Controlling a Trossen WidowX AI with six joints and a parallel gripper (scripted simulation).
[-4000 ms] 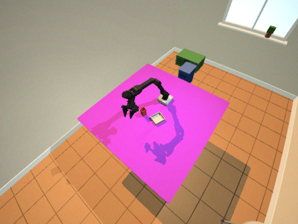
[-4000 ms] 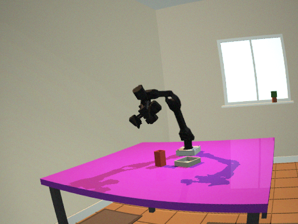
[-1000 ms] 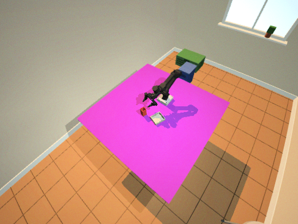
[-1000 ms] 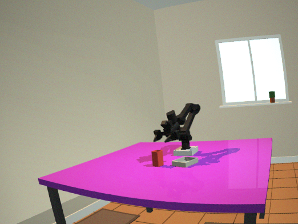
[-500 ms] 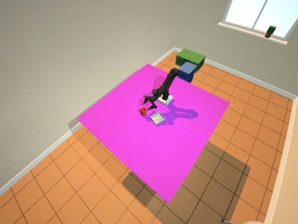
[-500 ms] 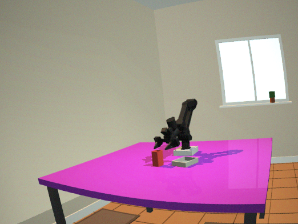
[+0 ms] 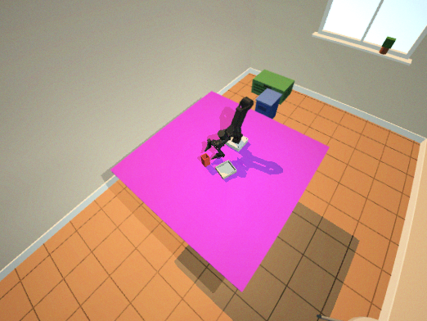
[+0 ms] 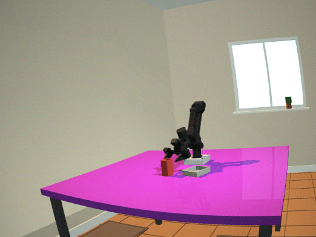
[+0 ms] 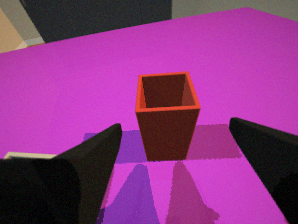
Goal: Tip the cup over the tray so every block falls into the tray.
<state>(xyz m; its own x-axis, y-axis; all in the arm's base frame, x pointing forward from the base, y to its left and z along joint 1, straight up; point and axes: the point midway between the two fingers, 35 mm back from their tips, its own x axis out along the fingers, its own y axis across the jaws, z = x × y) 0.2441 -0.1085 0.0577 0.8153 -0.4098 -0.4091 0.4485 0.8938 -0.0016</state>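
Right now the red block is 4 cm below my gripper tip, 3 cm ahead of it and 1 cm to the right of it. The rest, counted from my gripper tip: blue block 7 cm below, 2 cm ahead, 1 cm to the right; red square cup 6 cm below, 3 cm ahead, 1 cm to the right.
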